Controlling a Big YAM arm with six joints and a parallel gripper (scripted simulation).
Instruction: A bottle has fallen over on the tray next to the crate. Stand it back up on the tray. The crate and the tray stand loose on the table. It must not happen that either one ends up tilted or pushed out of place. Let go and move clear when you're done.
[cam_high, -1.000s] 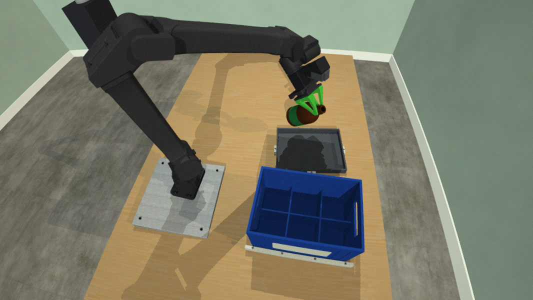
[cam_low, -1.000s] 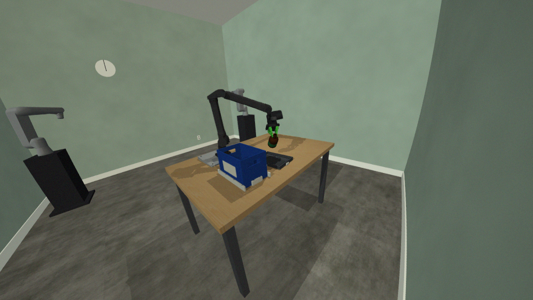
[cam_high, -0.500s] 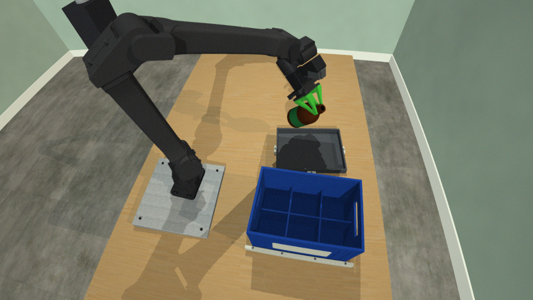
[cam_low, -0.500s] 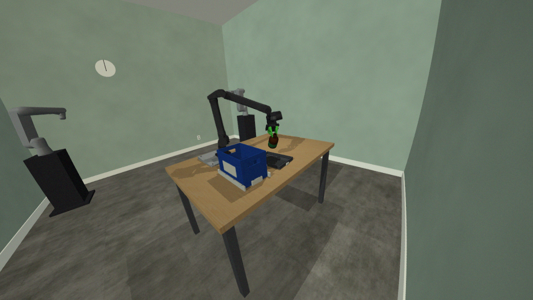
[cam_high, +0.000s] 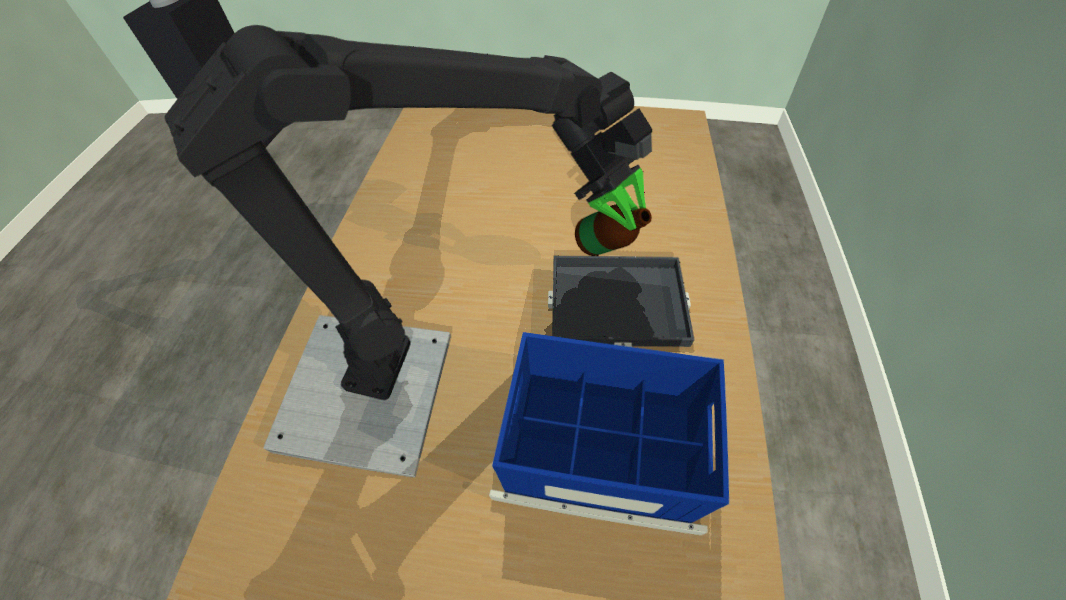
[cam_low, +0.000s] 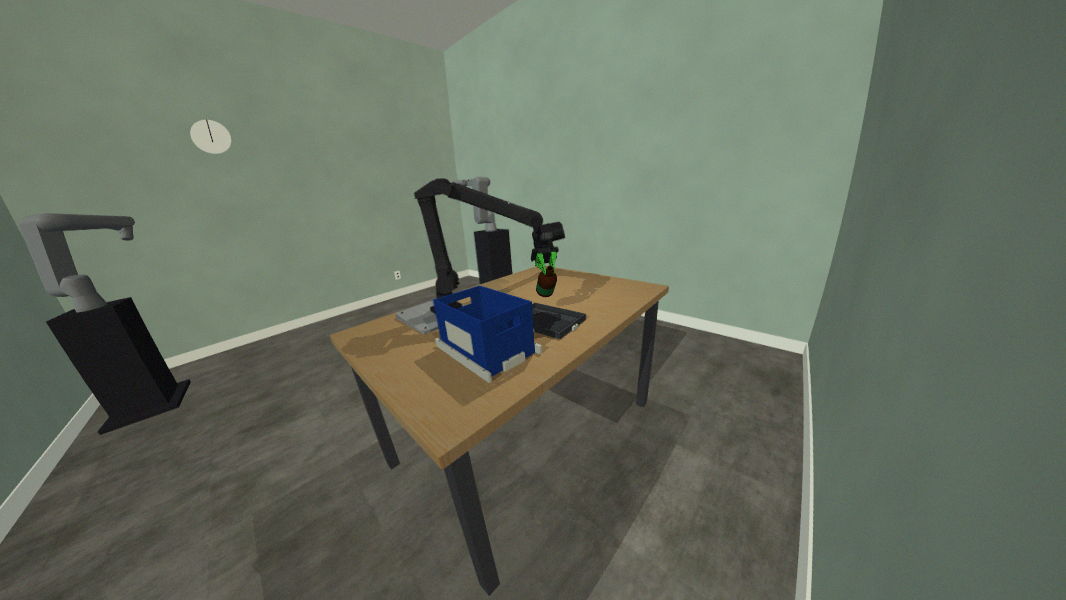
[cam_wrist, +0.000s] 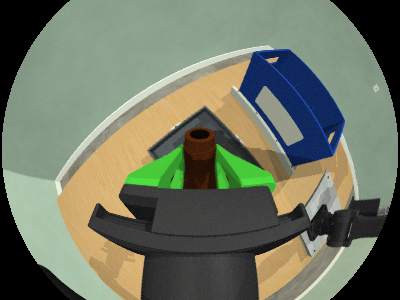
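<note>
My gripper is now 3 cm past the brown bottle, 2 cm to the right of it and 4 cm above it. Round my hand: blue crate 31 cm to the right, 11 cm below; dark grey tray 3 cm to the right, 18 cm below.
</note>
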